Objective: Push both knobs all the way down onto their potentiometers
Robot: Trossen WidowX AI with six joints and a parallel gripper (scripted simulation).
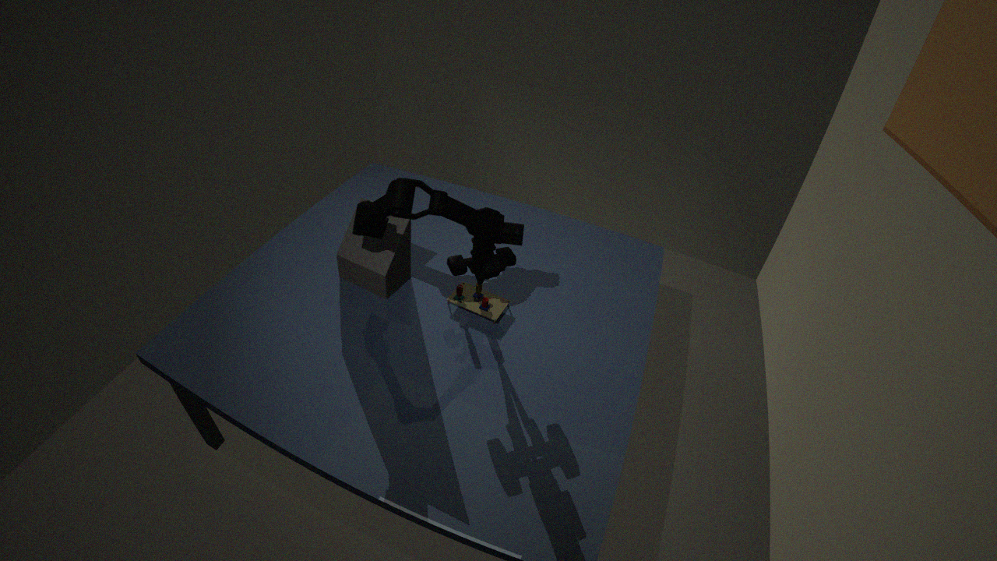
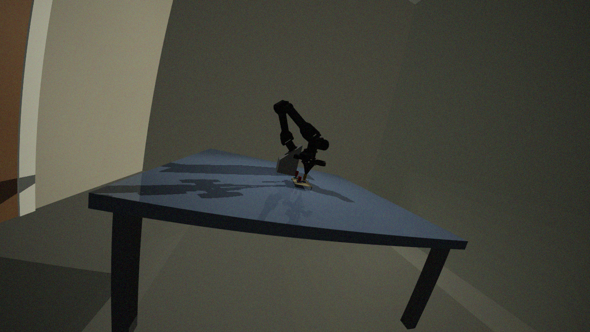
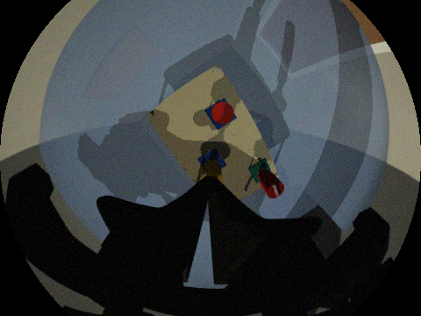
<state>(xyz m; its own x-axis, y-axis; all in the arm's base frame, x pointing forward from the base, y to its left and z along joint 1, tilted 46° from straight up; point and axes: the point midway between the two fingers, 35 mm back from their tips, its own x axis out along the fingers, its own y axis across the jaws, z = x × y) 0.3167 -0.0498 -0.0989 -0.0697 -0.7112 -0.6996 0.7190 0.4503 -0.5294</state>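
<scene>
Right now the yellow knob is 1 cm below my gripper tip. From my gripper tip the other things lie so: red knob: 4 cm behind, 4 cm to the right, 1 cm below.
</scene>
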